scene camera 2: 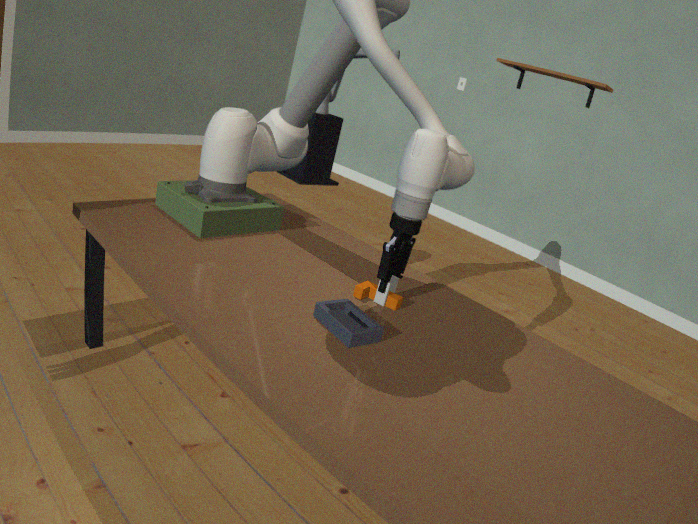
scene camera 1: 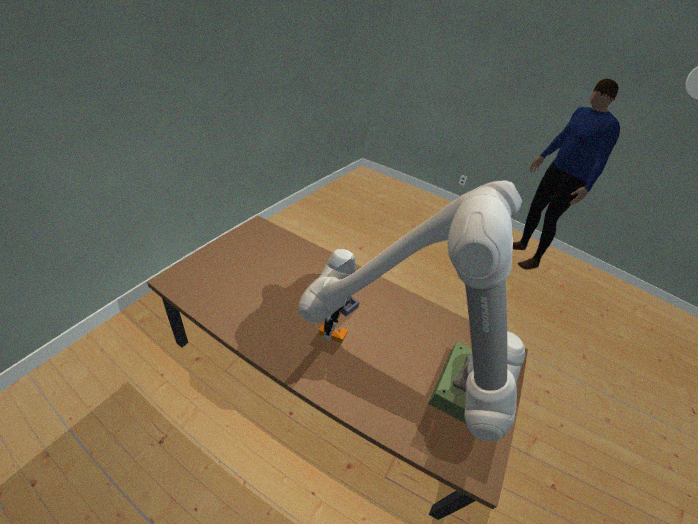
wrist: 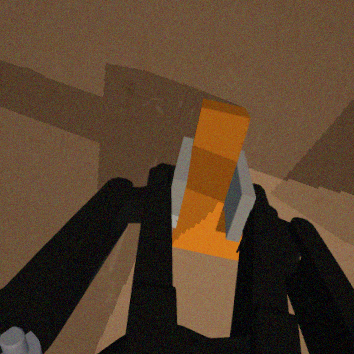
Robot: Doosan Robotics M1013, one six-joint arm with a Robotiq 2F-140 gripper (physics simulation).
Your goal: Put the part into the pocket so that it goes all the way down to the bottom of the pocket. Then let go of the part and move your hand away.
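The orange L-shaped part is between the two pale fingertips of my gripper. The gripper is shut on its long arm, with one fingertip against each side. The fingers and a shadow hide some of the part in the wrist view. The part is low over the table or on it; I cannot tell which. The blue-grey block with the pocket lies close by, apart from the part, with its recess facing up. It does not show in the wrist view.
The brown table carries the green base under the arm. A person in a blue top stands on the floor beyond the table. A wall shelf and a black object are farther back.
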